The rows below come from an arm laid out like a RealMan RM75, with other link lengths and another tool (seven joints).
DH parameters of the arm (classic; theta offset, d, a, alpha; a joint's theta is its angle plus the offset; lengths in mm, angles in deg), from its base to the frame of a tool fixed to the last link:
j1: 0 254.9 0 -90
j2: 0 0 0 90
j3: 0 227.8 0 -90
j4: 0 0 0 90
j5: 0 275.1 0 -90
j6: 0 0 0 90
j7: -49 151.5 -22.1 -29.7
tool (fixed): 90 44.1 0 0
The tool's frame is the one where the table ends.
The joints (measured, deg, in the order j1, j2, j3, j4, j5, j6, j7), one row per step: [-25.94 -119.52 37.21 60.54 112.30 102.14 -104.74]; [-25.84 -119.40 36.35 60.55 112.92 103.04 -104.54]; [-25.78 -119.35 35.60 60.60 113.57 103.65 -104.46]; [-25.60 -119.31 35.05 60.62 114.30 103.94 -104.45]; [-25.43 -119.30 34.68 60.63 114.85 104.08 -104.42]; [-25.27 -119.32 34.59 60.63 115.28 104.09 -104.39]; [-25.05 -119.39 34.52 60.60 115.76 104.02 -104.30]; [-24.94 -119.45 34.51 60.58 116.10 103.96 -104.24]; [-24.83 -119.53 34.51 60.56 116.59 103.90 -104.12]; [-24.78 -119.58 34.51 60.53 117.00 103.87 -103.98]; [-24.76 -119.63 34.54 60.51 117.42 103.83 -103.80]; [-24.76 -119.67 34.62 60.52 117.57 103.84 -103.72]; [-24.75 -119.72 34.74 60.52 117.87 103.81 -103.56]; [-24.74 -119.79 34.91 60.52 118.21 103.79 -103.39]
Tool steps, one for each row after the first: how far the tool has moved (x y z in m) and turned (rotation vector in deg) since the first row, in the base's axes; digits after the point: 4 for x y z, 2 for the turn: [-0.0032 -0.0031 0.0024 -0.21 0.14 0.12]; [-0.0060 -0.0052 0.0041 -0.35 0.32 0.38]; [-0.0097 -0.0070 0.0050 -0.48 0.66 0.95]; [-0.0126 -0.0083 0.0053 -0.55 0.94 1.41]; [-0.0148 -0.0092 0.0048 -0.69 1.24 1.75]; [-0.0174 -0.0104 0.0037 -0.83 1.55 2.16]; [-0.0189 -0.0110 0.0027 -0.95 1.79 2.39]; [-0.0207 -0.0118 0.0014 -1.15 2.14 2.63]; [-0.0220 -0.0124 0.0003 -1.31 2.46 2.74]; [-0.0232 -0.0129 -0.0009 -1.47 2.82 2.78]; [-0.0233 -0.0131 -0.0016 -1.60 2.96 2.72]; [-0.0238 -0.0135 -0.0028 -1.77 3.26 2.66]; [-0.0243 -0.0140 -0.0044 -2.02 3.60 2.57]
